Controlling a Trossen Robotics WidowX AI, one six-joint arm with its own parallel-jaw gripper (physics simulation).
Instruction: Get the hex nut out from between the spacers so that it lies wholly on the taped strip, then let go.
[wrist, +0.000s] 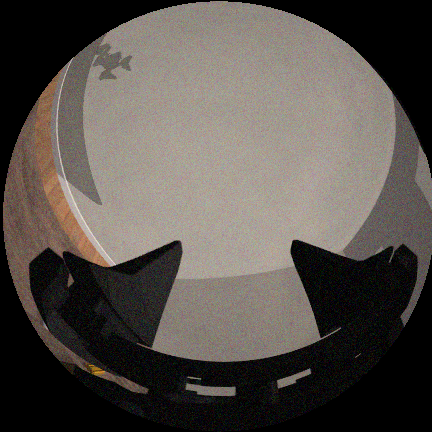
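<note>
My gripper (238, 247) shows at the bottom of the wrist view, its two dark fingers wide apart with nothing between them; it is open. Below and beyond the fingers is a pale grey surface. The hex nut, the spacers and the taped strip do not show in this view, so where the gripper is relative to them cannot be told.
The pale grey table top (235, 140) has a thin white edge line at the left, with a wood-coloured band (57, 200) and a brownish floor (22, 185) beyond it. Dark shadows lie on the surface at the upper left and the right. A small yellow patch (96, 370) shows at the lower left.
</note>
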